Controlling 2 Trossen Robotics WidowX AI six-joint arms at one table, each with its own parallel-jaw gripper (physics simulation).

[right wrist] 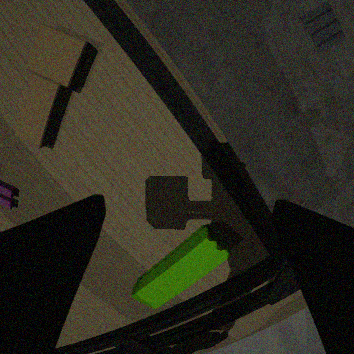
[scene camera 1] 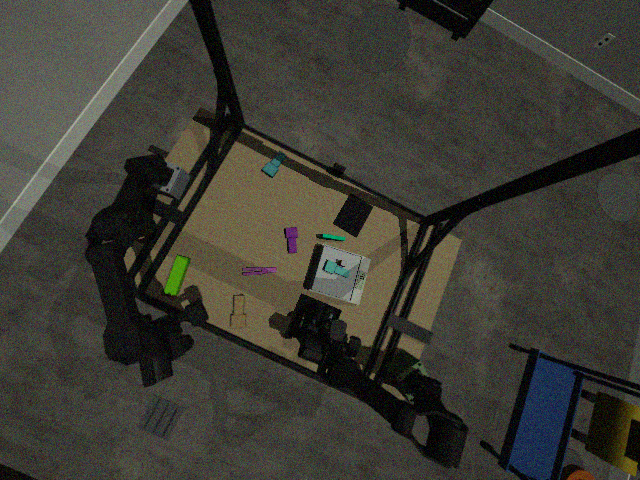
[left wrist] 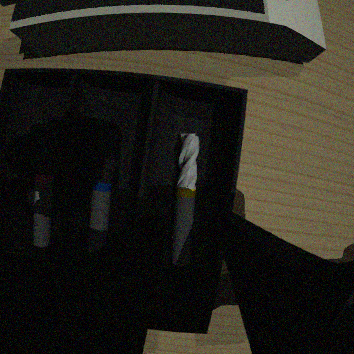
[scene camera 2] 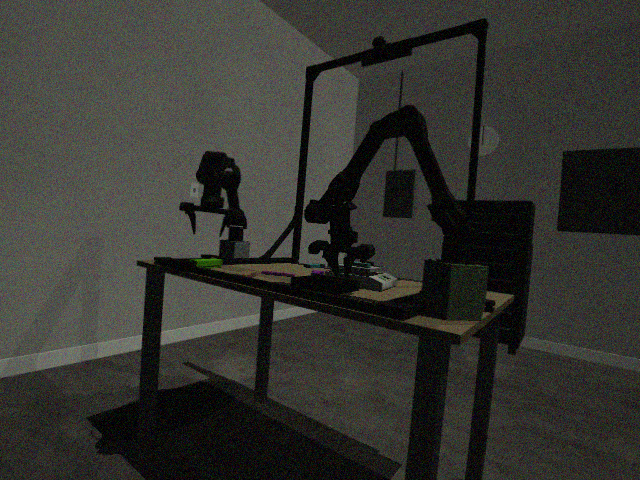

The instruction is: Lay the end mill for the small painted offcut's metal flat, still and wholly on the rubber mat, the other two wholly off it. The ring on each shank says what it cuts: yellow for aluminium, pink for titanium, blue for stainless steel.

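Places are measured from the left arm's base along level axes (x left, y back, z up), in metres.
Where they show: left gripper, fingertip midpoint: [left wrist: 192, 218] [scene camera 2: 342, 277]; right gripper, fingertip midpoint: [right wrist: 190, 206] [scene camera 1: 182, 320] [scene camera 2: 207, 235]; left arm's base, link origin: [scene camera 1: 415, 382] [scene camera 2: 455, 262]; right arm's base, link origin: [scene camera 1: 161, 174] [scene camera 2: 235, 240].
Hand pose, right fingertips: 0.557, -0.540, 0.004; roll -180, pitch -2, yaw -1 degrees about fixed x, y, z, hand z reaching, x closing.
Things, the pixels of their top centre, and the offset from my right fingertips, as dx, dy, dz. "*": a spot on its surface instead. Level surfaces: height alone.
- black compartment tray, top centre: [left wrist: 93, 205] [scene camera 2: 326, 279] [scene camera 1: 315, 322] -0.354, +0.224, -0.096
- dim reddish ring, surface spot: [left wrist: 42, 230] * -0.307, +0.210, -0.111
- black rubber mat, surface height: dz -0.122
- teal offcut, top centre: [scene camera 2: 357, 262] [scene camera 1: 337, 269] -0.507, +0.091, -0.051
- teal piece, top centre: [scene camera 1: 275, 162] [scene camera 2: 315, 264] -0.495, -0.390, -0.109
- white scale, surface spot: [scene camera 1: 330, 290] * -0.452, +0.145, -0.064
- green pen, top centre: [scene camera 1: 334, 236] -0.559, -0.022, -0.079
- purple block, top centre: [scene camera 1: 292, 240] -0.416, -0.085, -0.110
- purple tool, top centre: [scene camera 2: 278, 272] [scene camera 1: 259, 270] -0.257, -0.037, -0.114
- tan stepped block, top centre: [right wrist: 40, 89] [scene camera 2: 245, 272] [scene camera 1: 238, 311] -0.129, +0.060, -0.108
- bright green block, top centre: [right wrist: 177, 279] [scene camera 2: 206, 259] [scene camera 1: 175, 275] +0.000, -0.153, -0.093
A black compartment tray [left wrist: 231, 125] [scene camera 1: 324, 305] holds three end mills. The yellow-ringed one [left wrist: 187, 172] lies in the right compartment in the left wrist view, the blue-ringed one [left wrist: 100, 210] left of it, and one with a dim reddish ring [left wrist: 42, 230] farther left. My left gripper [left wrist: 192, 218] [scene camera 2: 341, 268] is partly open and empty, low at the tray; its left finger is lost in shadow. The black rubber mat [scene camera 1: 353, 214] lies behind the scale. A teal offcut [scene camera 1: 336, 268] is on the scale; another teal piece [scene camera 1: 272, 165] lies at the back. My right gripper [right wrist: 190, 206] [scene camera 2: 208, 233] is open, above the left end.
A white scale [scene camera 1: 330, 290] stands just behind the tray. A green pen [scene camera 1: 333, 237] lies between scale and mat. A purple block [scene camera 1: 291, 239], a purple tool [scene camera 1: 259, 270], a tan stepped block [right wrist: 62, 55] and a bright green block [scene camera 1: 177, 275] [right wrist: 180, 272] lie farther left. Frame posts border the table.
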